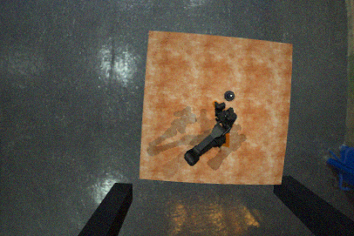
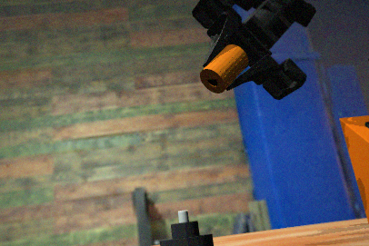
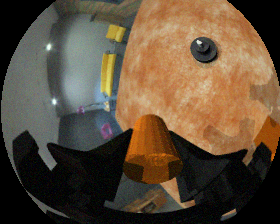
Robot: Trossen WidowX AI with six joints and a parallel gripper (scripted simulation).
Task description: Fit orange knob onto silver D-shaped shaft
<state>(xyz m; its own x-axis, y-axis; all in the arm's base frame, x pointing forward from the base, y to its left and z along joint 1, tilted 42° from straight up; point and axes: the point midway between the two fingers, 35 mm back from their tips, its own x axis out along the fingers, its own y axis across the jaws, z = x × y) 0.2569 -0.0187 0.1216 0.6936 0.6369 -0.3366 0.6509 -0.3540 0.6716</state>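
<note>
Now: the orange knob 2 cm behind my gripper tip, 1 cm to the right of it and 2 cm above it. Also, from my gripper tip: dark round pedestal 5 cm ahead, 18 cm to the right, 19 cm below.
</note>
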